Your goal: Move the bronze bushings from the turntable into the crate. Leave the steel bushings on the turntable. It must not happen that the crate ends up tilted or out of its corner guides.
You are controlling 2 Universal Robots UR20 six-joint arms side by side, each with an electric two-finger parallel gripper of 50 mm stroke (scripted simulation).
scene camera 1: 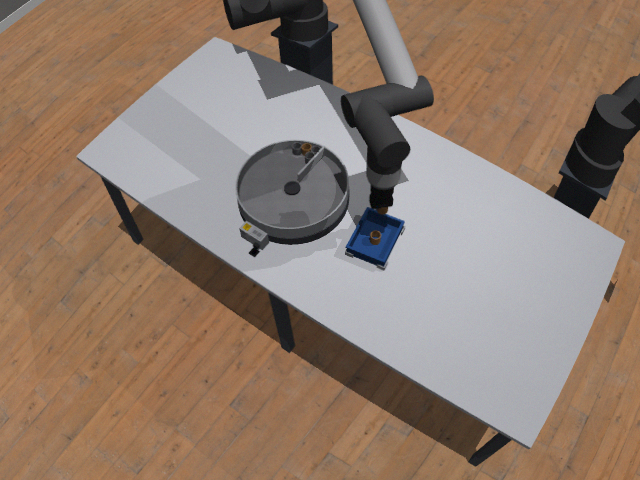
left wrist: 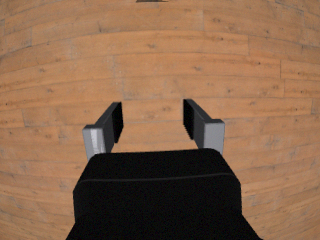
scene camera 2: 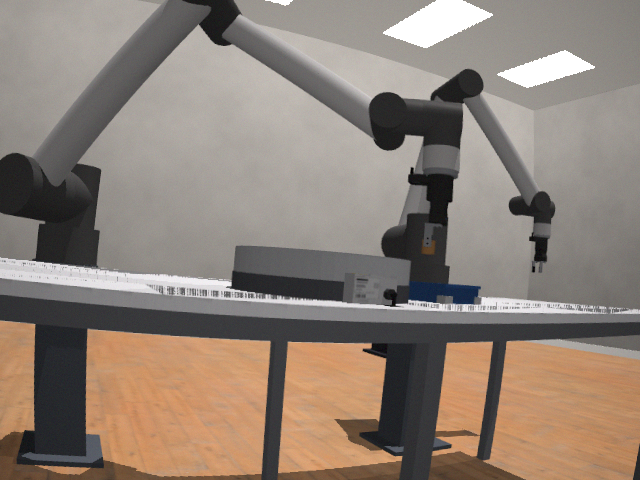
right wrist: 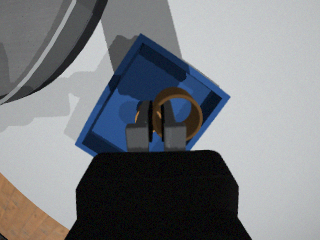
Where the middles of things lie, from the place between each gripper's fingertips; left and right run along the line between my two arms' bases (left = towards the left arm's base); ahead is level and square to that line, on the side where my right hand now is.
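Labels:
There is the blue crate [scene camera 1: 359,245], and counted from my right hand [scene camera 2: 427,247] it is 20 mm to the left of the hand, 40 mm ahead of it and 140 mm below it.

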